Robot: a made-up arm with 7 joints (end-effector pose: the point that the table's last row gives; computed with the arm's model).
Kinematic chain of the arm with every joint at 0, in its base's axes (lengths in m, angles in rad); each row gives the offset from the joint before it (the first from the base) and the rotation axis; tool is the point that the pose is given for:
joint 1: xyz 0 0 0.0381 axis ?
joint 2: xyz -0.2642 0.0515 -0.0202 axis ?
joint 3: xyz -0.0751 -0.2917 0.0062 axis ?
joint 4: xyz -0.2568 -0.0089 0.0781 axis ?
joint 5: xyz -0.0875 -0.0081 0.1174 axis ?
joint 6: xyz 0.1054 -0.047 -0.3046 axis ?
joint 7: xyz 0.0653 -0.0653 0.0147 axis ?
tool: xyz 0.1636 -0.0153 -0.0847
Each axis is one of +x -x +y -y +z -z.
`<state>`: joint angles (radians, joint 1 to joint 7).
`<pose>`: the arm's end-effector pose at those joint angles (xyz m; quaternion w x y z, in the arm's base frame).
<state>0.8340 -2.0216 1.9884 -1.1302 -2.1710 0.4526 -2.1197</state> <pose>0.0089 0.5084 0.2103 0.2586 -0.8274 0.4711 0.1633</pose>
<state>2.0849 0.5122 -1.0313 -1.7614 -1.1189 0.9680 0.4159</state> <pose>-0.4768 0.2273 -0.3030 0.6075 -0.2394 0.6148 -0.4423</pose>
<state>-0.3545 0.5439 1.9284 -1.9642 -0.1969 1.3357 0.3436</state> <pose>-0.5308 0.0070 0.3300 0.1112 -0.0822 -0.9421 0.3055</pose>
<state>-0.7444 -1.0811 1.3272 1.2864 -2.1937 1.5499 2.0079</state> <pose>-0.7766 -0.3861 -0.0974 0.1702 0.3183 -0.8665 -0.3448</pose>
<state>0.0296 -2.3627 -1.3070 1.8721 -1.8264 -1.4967 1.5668</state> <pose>-0.0424 0.7974 0.6298 0.1987 0.9493 0.0927 0.2254</pose>
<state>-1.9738 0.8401 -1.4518 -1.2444 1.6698 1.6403 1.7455</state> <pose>0.6073 -0.5750 -0.1213 0.0886 -0.7649 0.5732 -0.2802</pose>
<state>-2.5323 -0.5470 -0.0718 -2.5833 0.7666 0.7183 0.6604</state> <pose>0.6526 -0.5561 0.4021 0.6078 -0.6794 0.1598 -0.3787</pose>
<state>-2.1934 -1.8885 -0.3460 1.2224 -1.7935 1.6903 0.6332</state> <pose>0.0906 -0.9379 0.8369 0.0200 0.7299 -0.5689 0.3785</pose>
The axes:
joint 1: -z
joint 2: +x
joint 3: -z
joint 4: -y
joint 5: +x
joint 6: -z
joint 7: +y

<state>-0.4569 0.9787 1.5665 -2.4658 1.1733 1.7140 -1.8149</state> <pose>-0.2218 -0.2523 0.0671 0.2566 -0.1699 0.9096 0.2791</pose>
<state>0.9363 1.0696 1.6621 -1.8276 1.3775 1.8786 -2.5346</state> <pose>-0.2238 0.1065 -0.0562 0.4681 0.3980 0.7620 -0.2047</pose>
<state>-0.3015 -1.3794 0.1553 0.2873 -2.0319 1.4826 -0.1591</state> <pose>-0.9381 0.2810 0.5395 0.2506 0.5266 0.8120 -0.0235</pose>
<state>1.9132 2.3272 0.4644 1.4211 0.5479 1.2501 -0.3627</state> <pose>0.3968 0.2262 -0.3273 0.6825 -0.5335 0.3642 0.3420</pose>
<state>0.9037 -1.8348 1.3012 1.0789 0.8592 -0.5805 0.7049</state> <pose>0.1653 0.1826 0.1984 0.4796 -0.8615 0.1356 -0.0974</pose>
